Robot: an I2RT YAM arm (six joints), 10 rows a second.
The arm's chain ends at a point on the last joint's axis. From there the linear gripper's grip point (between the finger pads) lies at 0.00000 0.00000 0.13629 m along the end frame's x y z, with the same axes.
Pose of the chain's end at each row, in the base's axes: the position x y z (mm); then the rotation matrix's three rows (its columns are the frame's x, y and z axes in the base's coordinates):
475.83 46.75 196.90; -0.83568 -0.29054 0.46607; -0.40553 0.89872 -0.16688; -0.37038 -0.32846 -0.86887
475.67 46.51 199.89; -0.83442 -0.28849 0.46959; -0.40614 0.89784 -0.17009; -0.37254 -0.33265 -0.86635
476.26 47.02 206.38; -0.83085 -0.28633 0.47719; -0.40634 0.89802 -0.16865; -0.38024 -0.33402 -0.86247
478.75 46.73 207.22; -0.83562 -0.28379 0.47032; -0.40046 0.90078 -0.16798; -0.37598 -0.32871 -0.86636
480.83 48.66 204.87; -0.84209 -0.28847 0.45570; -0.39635 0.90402 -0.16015; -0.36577 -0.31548 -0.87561
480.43 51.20 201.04; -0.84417 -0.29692 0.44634; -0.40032 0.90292 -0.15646; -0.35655 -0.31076 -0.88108
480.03 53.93 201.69; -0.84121 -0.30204 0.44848; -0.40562 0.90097 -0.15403; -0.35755 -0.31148 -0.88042
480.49 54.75 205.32; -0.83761 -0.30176 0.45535; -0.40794 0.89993 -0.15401; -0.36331 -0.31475 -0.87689
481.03 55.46 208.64; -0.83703 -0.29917 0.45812; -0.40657 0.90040 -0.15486; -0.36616 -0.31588 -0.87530
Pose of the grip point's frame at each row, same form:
539.35 24.01 78.48; -0.83568 -0.29054 0.46607; -0.40553 0.89872 -0.16688; -0.37038 -0.32846 -0.86887
539.67 23.33 81.82; -0.83442 -0.28849 0.46959; -0.40614 0.89784 -0.17009; -0.37254 -0.33265 -0.86635
541.30 24.03 88.83; -0.83085 -0.28633 0.47719; -0.40634 0.89802 -0.16865; -0.38024 -0.33402 -0.86247
542.85 23.84 89.14; -0.83562 -0.28379 0.47032; -0.40046 0.90078 -0.16798; -0.37598 -0.32871 -0.86636
542.94 26.83 85.53; -0.84209 -0.28847 0.45570; -0.39635 0.90402 -0.16015; -0.36577 -0.31548 -0.87561
541.26 29.88 80.96; -0.84417 -0.29692 0.44634; -0.40032 0.90292 -0.15646; -0.35655 -0.31076 -0.88108
541.15 32.94 81.70; -0.84121 -0.30204 0.44848; -0.40562 0.90097 -0.15403; -0.35755 -0.31148 -0.88042
542.55 33.76 85.81; -0.83761 -0.30176 0.45535; -0.40794 0.89993 -0.15401; -0.36331 -0.31475 -0.87689
543.47 34.35 89.35; -0.83703 -0.29917 0.45812; -0.40657 0.90040 -0.15486; -0.36616 -0.31588 -0.87530

